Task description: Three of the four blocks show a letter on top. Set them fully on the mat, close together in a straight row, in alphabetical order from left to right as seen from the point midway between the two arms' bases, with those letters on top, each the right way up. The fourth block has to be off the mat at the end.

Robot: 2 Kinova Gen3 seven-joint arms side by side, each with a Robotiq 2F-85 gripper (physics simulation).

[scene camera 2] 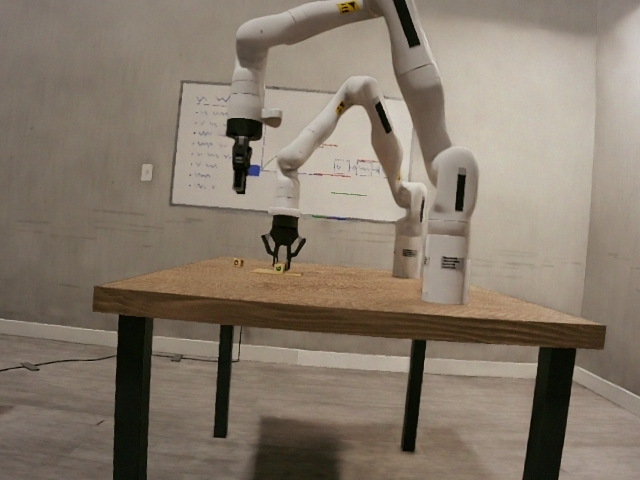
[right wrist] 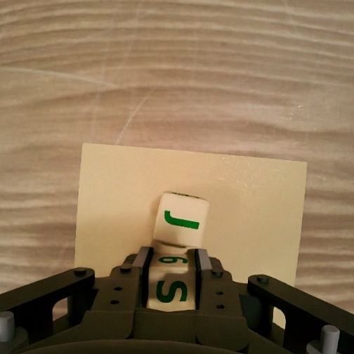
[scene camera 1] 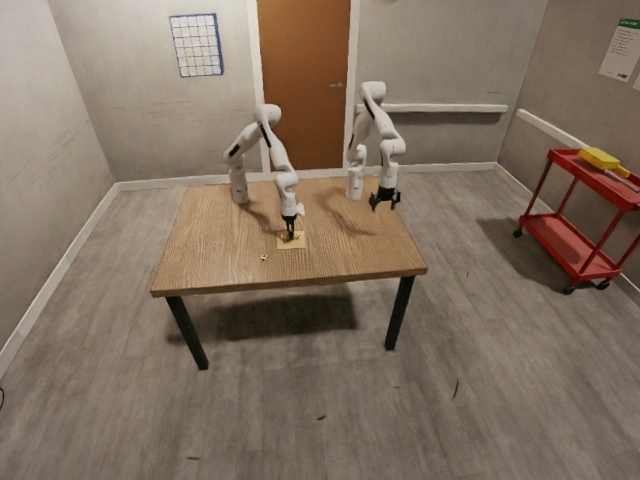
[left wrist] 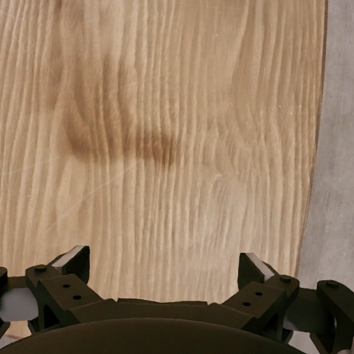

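Where they show: left gripper, fingertip midpoint: (scene camera 2: 238, 192) (scene camera 1: 383, 210); right gripper, fingertip midpoint: (scene camera 2: 280, 270) (scene camera 1: 291, 237); left arm's base at its link origin: (scene camera 2: 442, 301) (scene camera 1: 353, 196); right arm's base at its link origin: (scene camera 2: 405, 277) (scene camera 1: 241, 199).
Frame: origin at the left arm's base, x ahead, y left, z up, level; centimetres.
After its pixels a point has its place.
Observation:
My right gripper (scene camera 1: 290, 237) @(x 33.9, y -43.1, z 0.8 cm) (scene camera 2: 281, 265) @(x 33.9, y -43.1, z 0.8 cm) (right wrist: 173, 263) is shut on the S block (right wrist: 171, 292), low at the mat (scene camera 1: 291, 245) @(x 39.3, y -43.7, z 0.4 cm) (scene camera 2: 260, 271) @(x 39.7, y -40.0, z 0.4 cm) (right wrist: 255, 200); whether the block touches the mat is unclear. The J block (right wrist: 181, 220) (scene camera 1: 297, 235) @(x 34.9, y -39.9, z 2.7 cm) (scene camera 2: 279, 268) @(x 34.4, y -38.8, z 1.8 cm) stands on the mat close beside the S block, slightly turned. Another block (scene camera 1: 283, 236) @(x 34.4, y -47.0, z 2.8 cm) shows on the picture-left side of the fingers in scene camera 1, its letter unreadable. A further block (scene camera 1: 263, 257) @(x 47.8, y -58.1, z 2.4 cm) (scene camera 2: 237, 262) @(x 47.4, y -56.6, z 1.4 cm) lies off the mat on the table. My left gripper (scene camera 1: 383, 206) @(x 44.9, y 0.0, z 19.3 cm) (scene camera 2: 239, 190) @(x 44.9, y 0.0, z 19.3 cm) (left wrist: 164, 266) is open and empty, high above the table.
The wooden table (scene camera 1: 222, 258) @(x 42.1, y -77.7, z 0.0 cm) (scene camera 2: 351, 299) @(x 21.1, y 7.2, z 0.0 cm) (left wrist: 200, 150) carries both arm bases. Its edge shows at the right of the left wrist view. A red cart (scene camera 1: 547, 217) stands on the floor, far to the right in scene camera 1.

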